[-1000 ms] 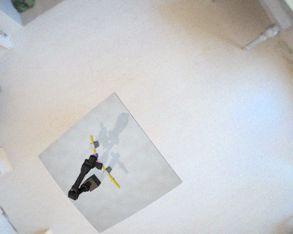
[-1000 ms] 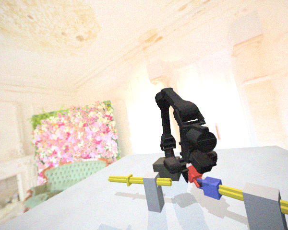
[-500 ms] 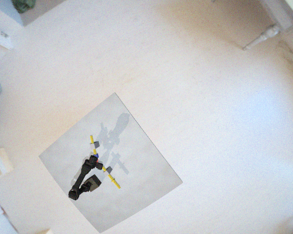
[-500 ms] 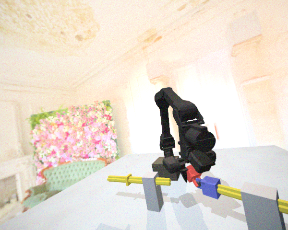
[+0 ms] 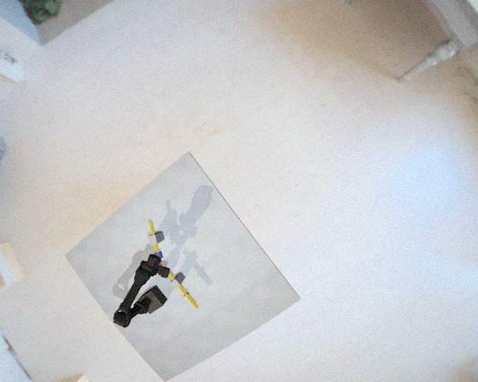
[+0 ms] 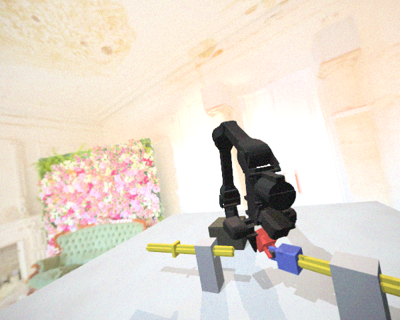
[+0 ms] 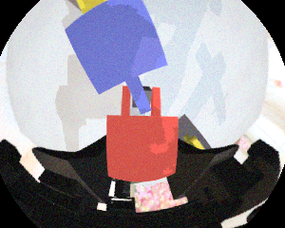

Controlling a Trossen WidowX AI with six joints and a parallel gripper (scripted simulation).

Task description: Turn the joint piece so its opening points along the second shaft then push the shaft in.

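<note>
My gripper tip is 3 cm below the red square joint piece, 2 cm short of it and 1 cm to the right of it.
</note>
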